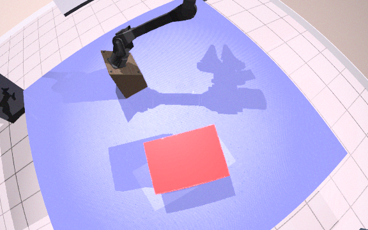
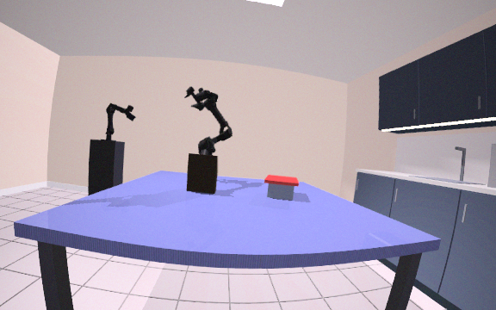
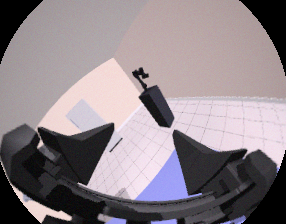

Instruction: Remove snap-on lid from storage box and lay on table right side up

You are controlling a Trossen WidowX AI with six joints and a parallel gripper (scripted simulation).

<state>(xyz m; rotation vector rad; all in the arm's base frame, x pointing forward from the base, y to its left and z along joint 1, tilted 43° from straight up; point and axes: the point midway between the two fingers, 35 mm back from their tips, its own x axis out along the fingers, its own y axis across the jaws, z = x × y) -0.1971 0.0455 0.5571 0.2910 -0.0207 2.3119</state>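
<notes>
My gripper tip is 60 cm short of the red lid, 46 cm to the left of it and 47 cm above it. Round my gripper tip: storage box (60 cm ahead, 46 cm to the right, 52 cm below).
</notes>
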